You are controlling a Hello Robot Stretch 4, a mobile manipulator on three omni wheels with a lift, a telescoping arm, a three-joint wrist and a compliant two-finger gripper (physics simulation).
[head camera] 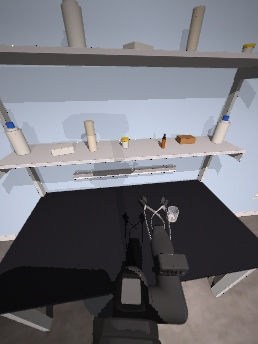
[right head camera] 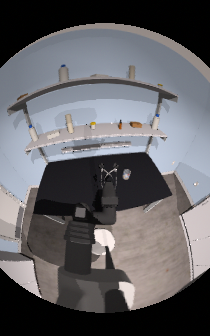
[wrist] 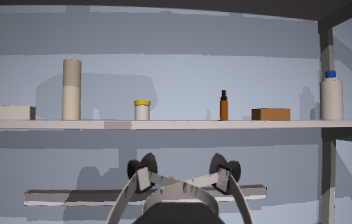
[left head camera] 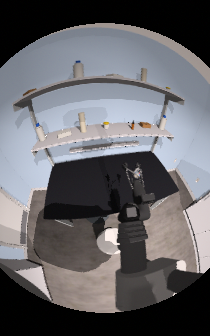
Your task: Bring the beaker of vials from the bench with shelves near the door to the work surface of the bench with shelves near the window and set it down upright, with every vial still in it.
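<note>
The beaker of vials (head camera: 173, 214) (right head camera: 126, 174) stands upright on the black top of the bench with shelves (head camera: 75, 225) (left head camera: 75, 185) (right head camera: 65, 180), right of the bench's middle. Small coloured specks show in it; single vials are too small to tell apart. My gripper (head camera: 154, 201) (left head camera: 132, 165) (right head camera: 109, 165) (wrist: 183, 166) is open and empty. It hangs above the bench top, with the beaker to its right in the head view. In the left head view the fingers partly cover the beaker (left head camera: 136, 173). The beaker does not show in the wrist view.
The lower shelf (head camera: 110, 153) (wrist: 175, 124) crosses behind the bench, holding a tan cylinder (wrist: 71, 90), a yellow-lidded jar (wrist: 142, 110), an amber bottle (wrist: 224, 108), a brown box (wrist: 272, 114) and a blue-capped bottle (wrist: 331, 98). A rail (head camera: 125, 172) runs below it; an upper shelf (head camera: 110, 59) is above.
</note>
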